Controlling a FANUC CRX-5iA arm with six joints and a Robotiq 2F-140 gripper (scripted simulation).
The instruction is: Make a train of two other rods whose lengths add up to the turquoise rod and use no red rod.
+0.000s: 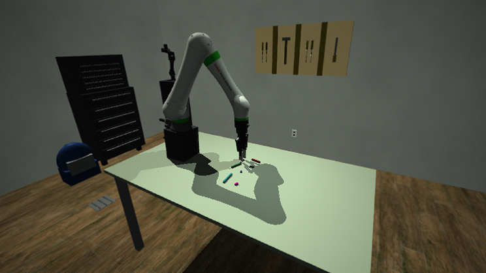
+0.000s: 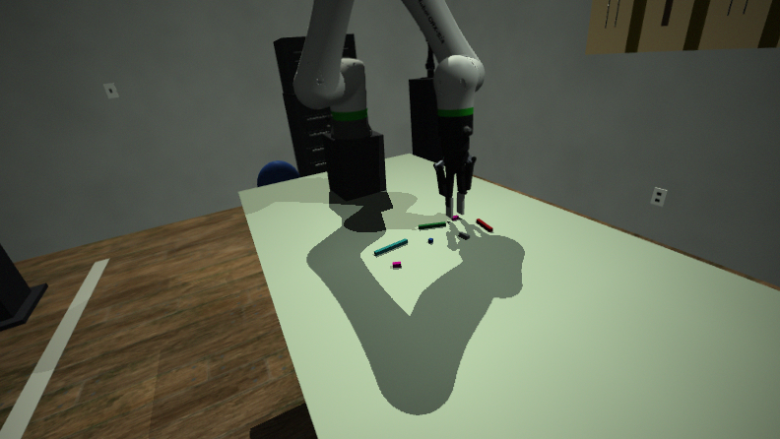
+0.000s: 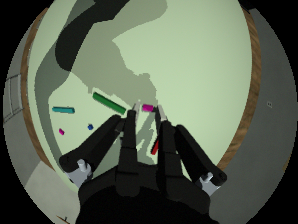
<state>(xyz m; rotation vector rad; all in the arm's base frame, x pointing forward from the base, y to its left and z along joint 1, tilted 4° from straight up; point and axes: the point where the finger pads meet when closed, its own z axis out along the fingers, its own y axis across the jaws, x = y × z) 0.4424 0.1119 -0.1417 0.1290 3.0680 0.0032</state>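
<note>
Now: hand 140 mm to the left of the blue rod, 60 mm short of it and 40 mm above it. Round my hand: green rod 80 mm to the right, 40 mm below; grey rod 100 mm ahead, 50 mm to the right, 40 mm below; red rod 90 mm ahead, 40 mm below, 30 mm to the left.
</note>
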